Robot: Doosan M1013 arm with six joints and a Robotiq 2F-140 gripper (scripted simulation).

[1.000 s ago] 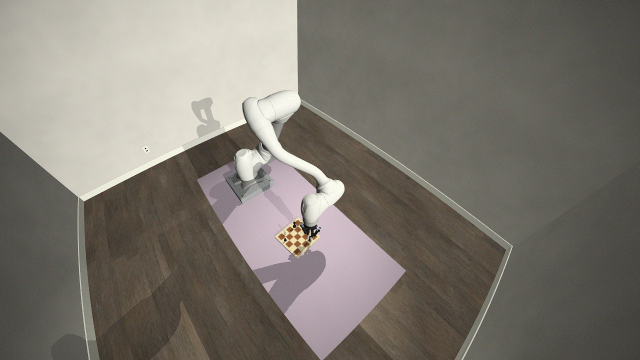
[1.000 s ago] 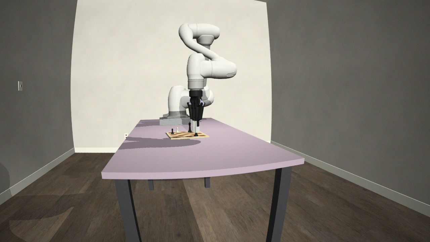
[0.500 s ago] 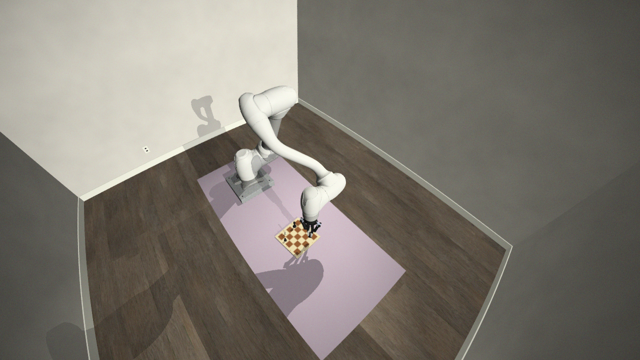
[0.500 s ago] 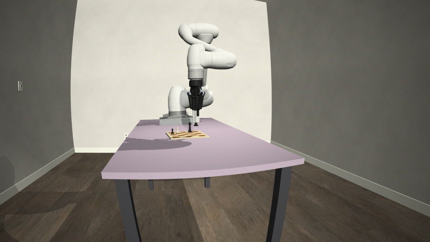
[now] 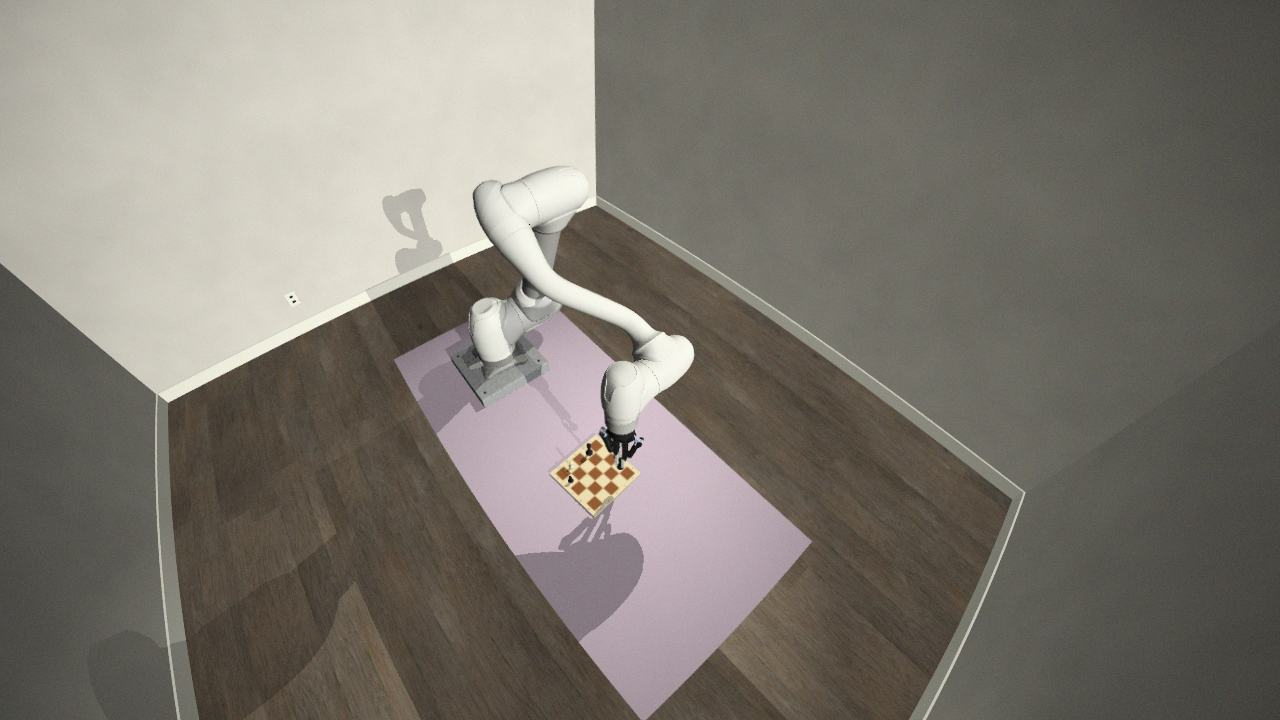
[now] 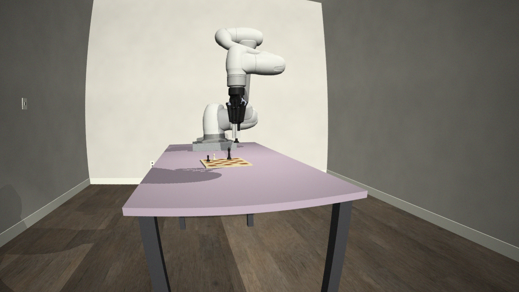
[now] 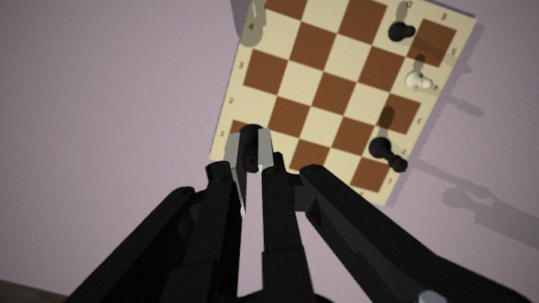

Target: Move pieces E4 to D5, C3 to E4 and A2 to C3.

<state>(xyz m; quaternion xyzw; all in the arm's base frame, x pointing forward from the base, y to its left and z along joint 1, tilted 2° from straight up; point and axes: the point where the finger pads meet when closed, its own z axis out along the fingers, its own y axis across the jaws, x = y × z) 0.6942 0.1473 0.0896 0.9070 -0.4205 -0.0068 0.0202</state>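
The chessboard is 6 cm behind my hand, 6 cm to the right of it and 16 cm below it. Also, from my hand: white pawn 13 cm behind, 11 cm to the right, 14 cm below; black pawn 8 cm behind, 14 cm to the right, 14 cm below; tall black piece 14 cm behind, 4 cm to the right, 12 cm below.
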